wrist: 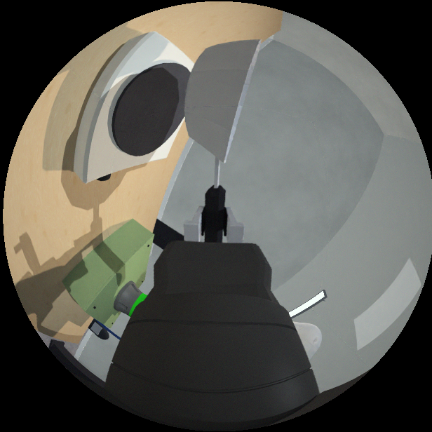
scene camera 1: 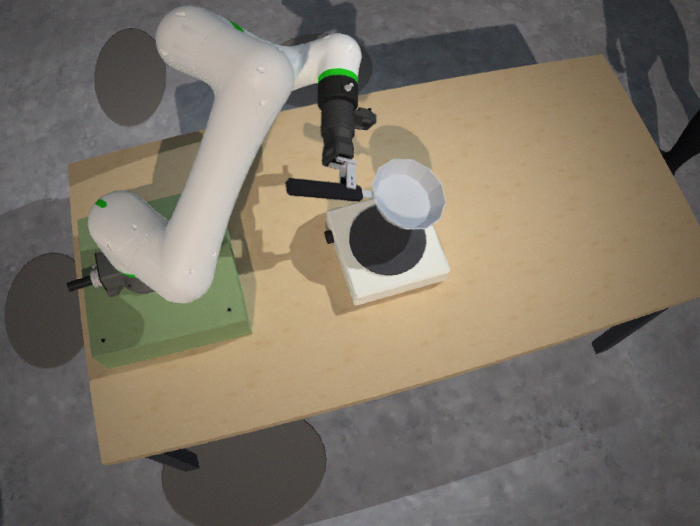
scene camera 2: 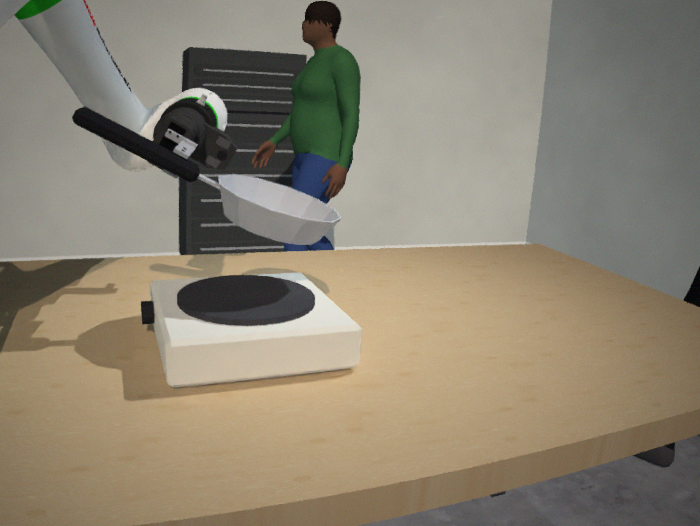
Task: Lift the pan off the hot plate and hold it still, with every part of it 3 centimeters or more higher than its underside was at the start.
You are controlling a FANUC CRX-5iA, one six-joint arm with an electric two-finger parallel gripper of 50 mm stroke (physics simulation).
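Frame: origin at the arm's base, x ahead, y left, z up, level; centimetres.
Where they show: gripper, fingertip midpoint: [scene camera 1: 347,190] [scene camera 2: 175,163].
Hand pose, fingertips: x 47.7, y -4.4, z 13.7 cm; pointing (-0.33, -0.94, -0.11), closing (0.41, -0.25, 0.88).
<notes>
After its pixels a point has its place.
The light grey pan [scene camera 1: 408,195] @(x 62.4, y -5.5, z 5.4 cm) [scene camera 2: 271,212] @(x 57.9, y -15.1, z 8.9 cm) [wrist: 217,95] hangs in the air above the hot plate, apart from it. In scene camera 2 it is tilted, with its bowl end lower than its black handle. The hot plate [scene camera 1: 362,288] @(x 46.1, y -20.4, z -3.9 cm) [scene camera 2: 260,350] @(x 54.6, y -22.6, z -5.9 cm) [wrist: 100,145] is a white box with a black round disc, and a shadow lies across the disc. My gripper [scene camera 1: 349,183] @(x 47.7, y -4.4, z 13.7 cm) [scene camera 2: 183,152] @(x 47.7, y -4.4, z 13.7 cm) [wrist: 214,215] is shut on the pan's black handle, near its bowl end. In the wrist view the handle stands between both fingers. The far finger is partly hidden in scene camera 2.
The wooden table [scene camera 1: 509,226] @(x 89.5, y -14.5, z -10.5 cm) [scene camera 2: 481,367] @(x 84.0, y -27.0, z -10.4 cm) bears the hot plate and the green base block [scene camera 1: 186,322] @(x 5.8, y -17.0, z 0.1 cm) [wrist: 107,270] of the arm. A black knob [scene camera 1: 329,236] @(x 43.5, y -4.7, z -5.5 cm) [scene camera 2: 147,312] @(x 43.4, y -5.6, z -6.4 cm) sticks out of the hot plate's side. A person [scene camera 2: 325,107] and a dark cabinet [scene camera 2: 243,62] stand behind the table.
</notes>
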